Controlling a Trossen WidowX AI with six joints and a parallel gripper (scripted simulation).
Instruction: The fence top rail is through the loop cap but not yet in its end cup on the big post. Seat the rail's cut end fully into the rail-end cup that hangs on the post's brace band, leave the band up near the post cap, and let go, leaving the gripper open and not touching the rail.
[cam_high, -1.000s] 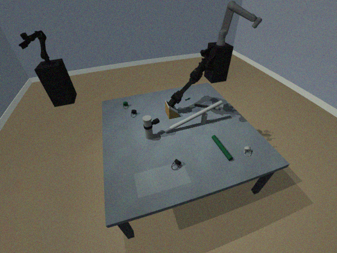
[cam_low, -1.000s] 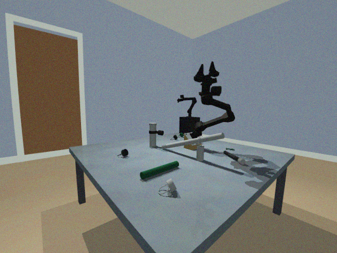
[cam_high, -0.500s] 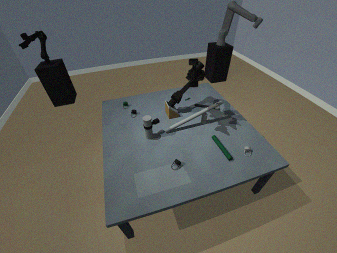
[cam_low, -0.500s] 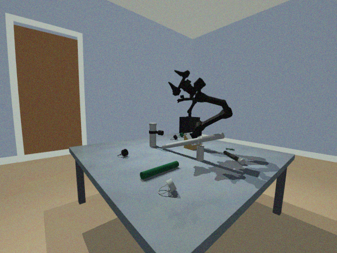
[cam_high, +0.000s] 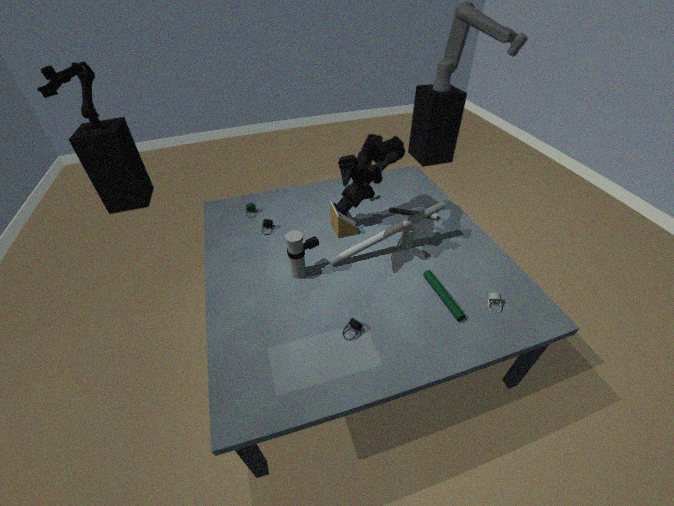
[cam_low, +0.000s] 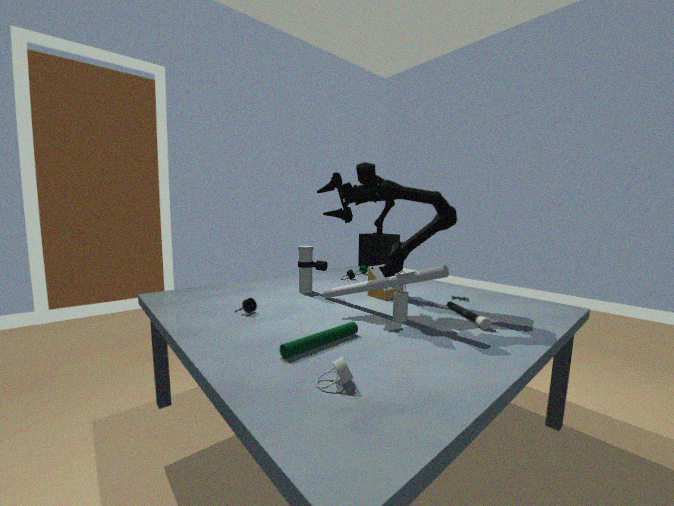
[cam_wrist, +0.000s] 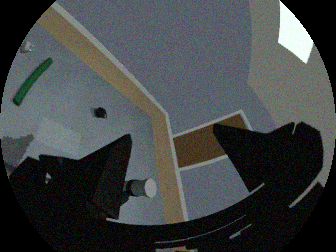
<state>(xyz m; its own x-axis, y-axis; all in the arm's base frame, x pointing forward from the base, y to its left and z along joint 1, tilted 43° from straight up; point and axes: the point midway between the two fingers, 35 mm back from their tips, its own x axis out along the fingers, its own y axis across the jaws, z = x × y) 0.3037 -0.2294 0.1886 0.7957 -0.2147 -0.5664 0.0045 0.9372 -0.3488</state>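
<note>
The black rail-end cup lies 100 mm behind my gripper tip, 140 mm to the right of it and 260 mm below it. The rest, counted from my gripper tip: green tube: 220 mm ahead, 310 mm to the left, 370 mm below; then short line post: 110 mm behind, 310 mm to the left, 280 mm below; then band fitting: 330 mm ahead, 470 mm to the left, 370 mm below.
</note>
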